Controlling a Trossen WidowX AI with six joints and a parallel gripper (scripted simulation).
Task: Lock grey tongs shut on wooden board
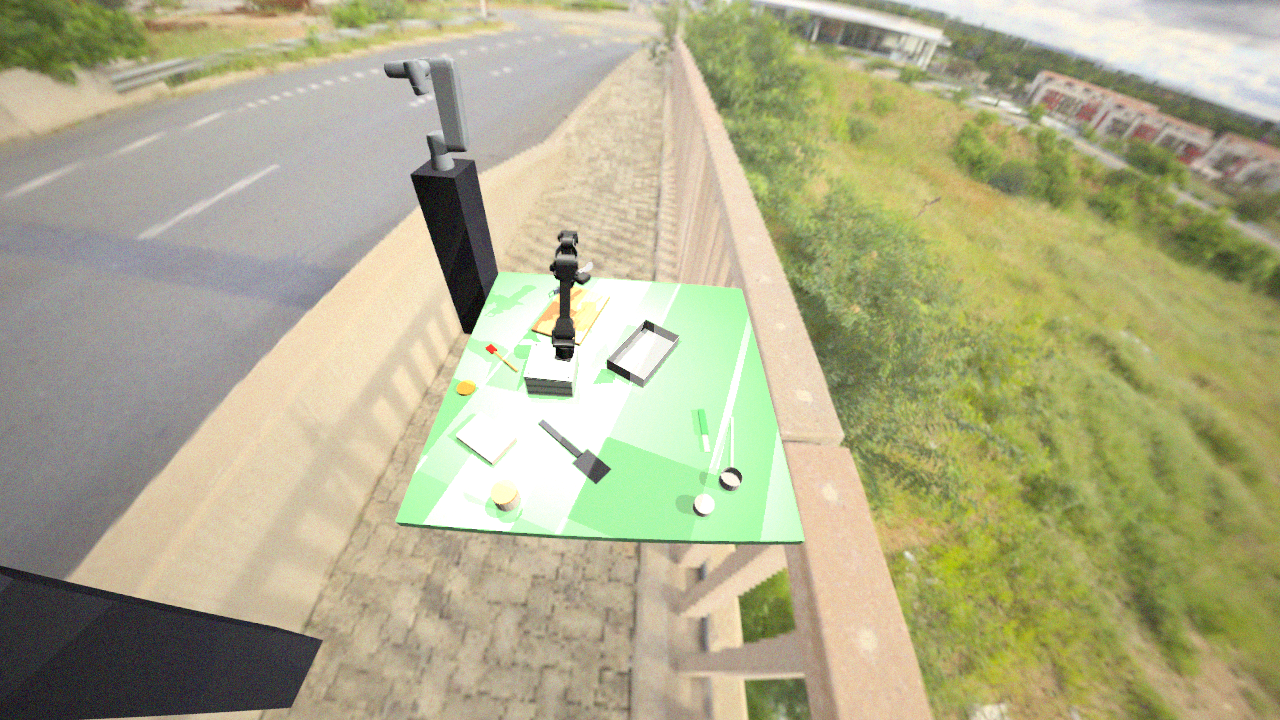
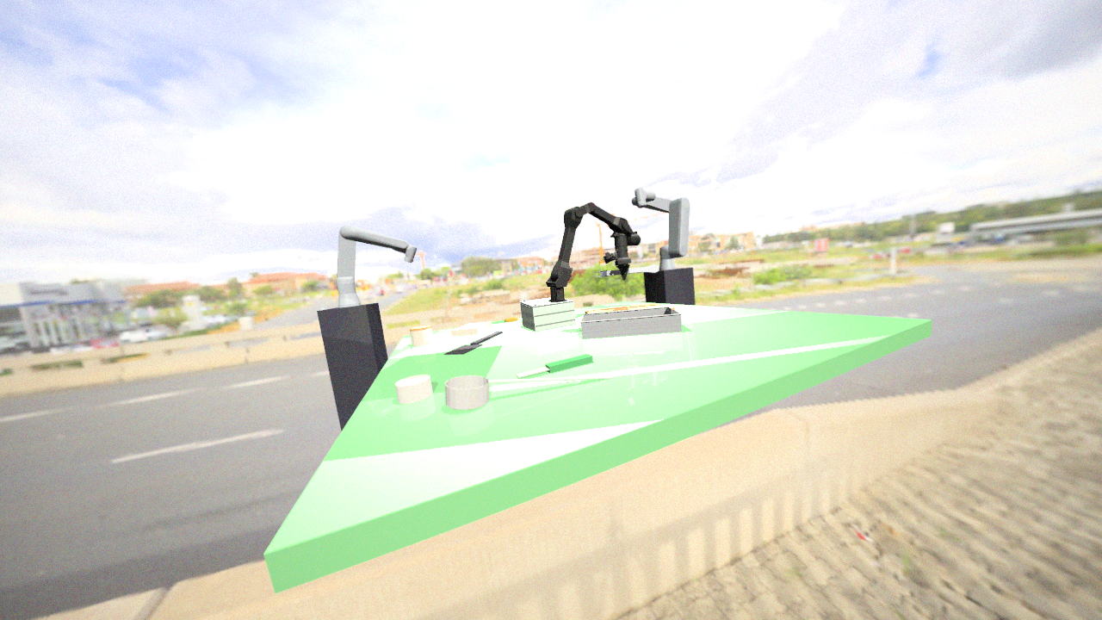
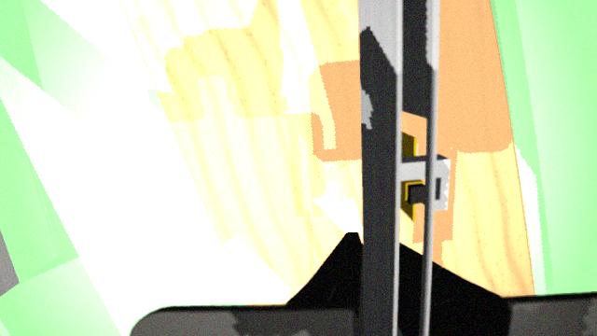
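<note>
Now: the yellow latch piece 40 mm above my gripper tip, 30 mm to the right of it and 20 mm behind it. Round my gripper tip: wooden board: 150 mm below; orange disc: 510 mm to the right, 310 mm behind, 150 mm below; grey roasting tin: 360 mm ahead, 210 mm to the right, 130 mm below.
</note>
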